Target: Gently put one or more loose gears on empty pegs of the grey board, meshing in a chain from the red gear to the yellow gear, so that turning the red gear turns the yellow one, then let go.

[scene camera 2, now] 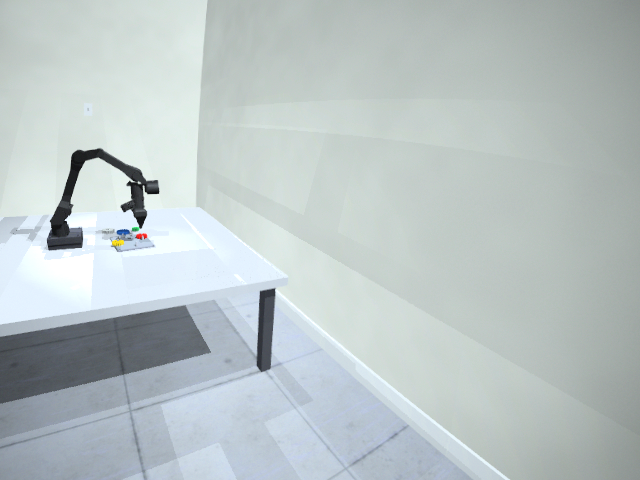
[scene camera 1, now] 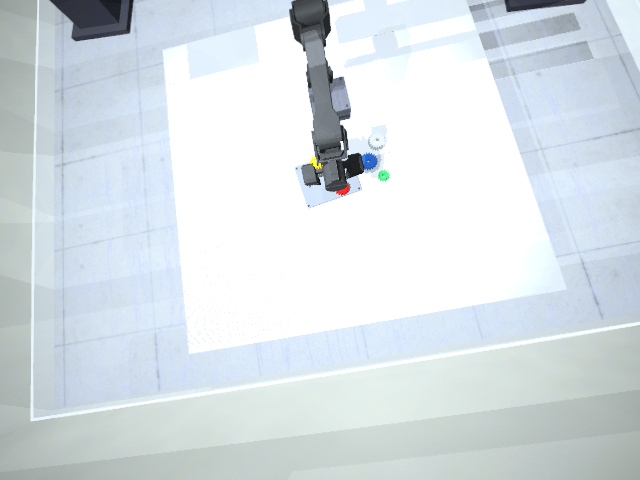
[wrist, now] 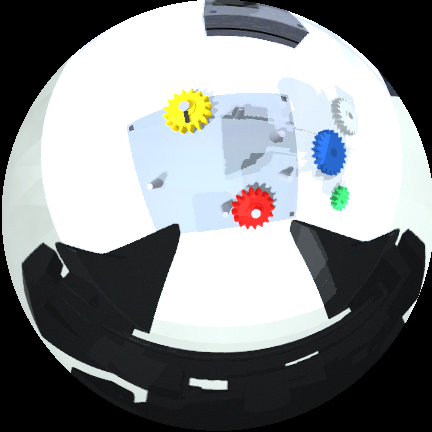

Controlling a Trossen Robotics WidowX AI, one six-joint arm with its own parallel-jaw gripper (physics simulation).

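Places are measured from the arm's base along level axes (x ahead, y left, z up), in millimetres.
Where they show: gripper, fingertip midpoint: (scene camera 2: 139,226) (wrist: 236,227); arm's base at its link origin: (scene camera 2: 60,234).
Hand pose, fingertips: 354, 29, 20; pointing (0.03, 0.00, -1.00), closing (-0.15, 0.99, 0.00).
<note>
Things, the pixels of their centre, and the offset from my fingertips, as dx, dy, dz. Level surfaces: height alone.
- grey board at the middle of its body: (wrist: 213,160) (scene camera 1: 326,176) (scene camera 2: 130,240) -45, -26, -61
- yellow gear at the middle of its body: (wrist: 186,109) (scene camera 1: 316,162) (scene camera 2: 117,242) -101, -61, -59
- red gear at the middle of its body: (wrist: 252,209) (scene camera 1: 341,188) (scene camera 2: 141,235) +6, +29, -60
- loose blue gear at the middle of its body: (wrist: 329,151) (scene camera 1: 368,161) (scene camera 2: 123,232) -93, +132, -68
- white gear at the middle of its body: (wrist: 346,116) (scene camera 1: 377,140) (scene camera 2: 108,230) -173, +169, -68
- small green gear at the middle of its body: (wrist: 339,197) (scene camera 1: 383,176) (scene camera 2: 135,229) -33, +182, -68
- white table at its surface level: dz -76
The grey board (scene camera 1: 316,197) (wrist: 142,150) lies on the table with several bare pegs. The yellow gear (scene camera 1: 314,163) (scene camera 2: 117,242) (wrist: 173,118) and the red gear (scene camera 1: 342,191) (scene camera 2: 141,236) (wrist: 244,206) sit on its pegs, apart from each other. The loose blue gear (scene camera 1: 368,161) (scene camera 2: 123,231) (wrist: 321,151), white gear (scene camera 1: 372,144) (scene camera 2: 108,230) (wrist: 340,116) and small green gear (scene camera 1: 383,175) (scene camera 2: 135,228) (wrist: 340,198) lie beside the board. My gripper (scene camera 2: 141,226) (wrist: 236,227) is open and empty, above the board; in scene camera 1 it hides part of the board.
The arm's base (scene camera 1: 341,98) (scene camera 2: 64,239) (wrist: 255,25) stands on the white table (scene camera 1: 361,258) (scene camera 2: 180,268), behind the board. The blue gear lies between the white and green gears. A wall (scene camera 2: 413,206) rises beyond the table's far side in scene camera 2.
</note>
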